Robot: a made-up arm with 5 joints. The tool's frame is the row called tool.
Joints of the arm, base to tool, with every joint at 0 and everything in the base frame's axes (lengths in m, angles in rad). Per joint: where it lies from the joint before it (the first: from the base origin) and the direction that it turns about. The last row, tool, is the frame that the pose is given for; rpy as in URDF.
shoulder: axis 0 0 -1 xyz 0.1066 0 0.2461
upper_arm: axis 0 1 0 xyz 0.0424 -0.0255 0.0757
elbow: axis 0 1 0 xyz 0.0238 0 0.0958
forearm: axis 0 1 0 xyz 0.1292 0 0.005
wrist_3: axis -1 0 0 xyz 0.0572 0.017 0
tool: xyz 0 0 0 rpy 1.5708 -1.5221 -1.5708
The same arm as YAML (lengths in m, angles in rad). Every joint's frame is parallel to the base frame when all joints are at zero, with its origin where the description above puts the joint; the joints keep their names.
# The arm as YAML. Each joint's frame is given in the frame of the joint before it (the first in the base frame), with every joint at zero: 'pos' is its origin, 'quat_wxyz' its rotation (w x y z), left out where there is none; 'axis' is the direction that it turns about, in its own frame. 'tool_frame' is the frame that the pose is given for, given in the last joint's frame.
length_unit: m
angle_unit: rad
joints:
  - joint: shoulder
    pos: [0.1066, 0.0, 0.2461]
    axis: [0.0, 0.0, -1.0]
  - joint: upper_arm
    pos: [0.0424, -0.0255, 0.0757]
    axis: [0.0, 1.0, 0.0]
  - joint: elbow
    pos: [0.0238, 0.0, 0.0958]
    axis: [0.0, 1.0, 0.0]
  - joint: forearm
    pos: [0.1292, 0.0, 0.005]
    axis: [0.0, 1.0, 0.0]
  - joint: wrist_3
    pos: [0.0572, 0.017, 0.0]
    axis: [-1.0, 0.0, 0.0]
tool_frame:
  pos: [0.0, 0.0, 0.0]
  quat_wxyz: [0.706897, 0.017215, -0.706897, -0.017215]

